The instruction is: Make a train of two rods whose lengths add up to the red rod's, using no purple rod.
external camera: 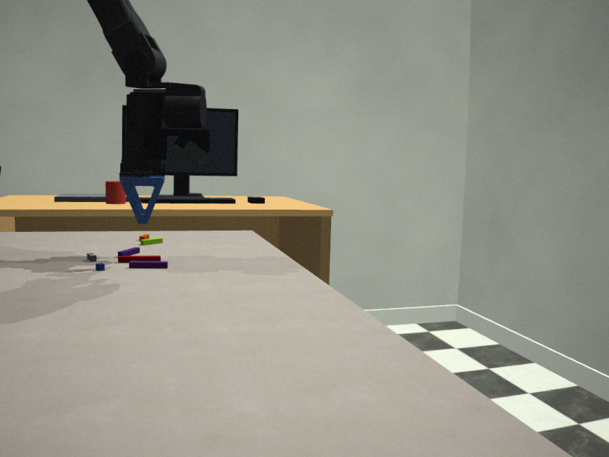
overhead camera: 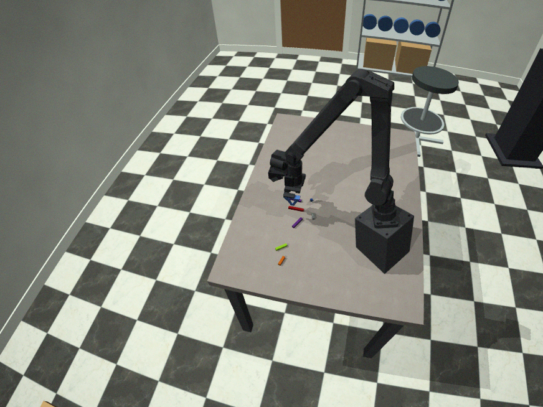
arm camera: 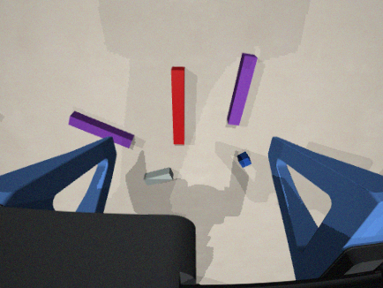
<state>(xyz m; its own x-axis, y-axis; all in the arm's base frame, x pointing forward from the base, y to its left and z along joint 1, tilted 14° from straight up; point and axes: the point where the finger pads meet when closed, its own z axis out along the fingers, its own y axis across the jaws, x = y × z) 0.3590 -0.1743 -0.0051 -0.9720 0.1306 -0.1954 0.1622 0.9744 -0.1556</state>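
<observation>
Now: the grey rod 8 cm behind my hand, 7 cm below it and 5 cm to the left of it. From my hand the other things lie so: red rod 7 cm below, 1 cm to the left, 1 cm behind; blue rod 7 cm below, 7 cm behind, 4 cm to the right; purple rod 9 cm to the left, 7 cm below, 2 cm behind.
</observation>
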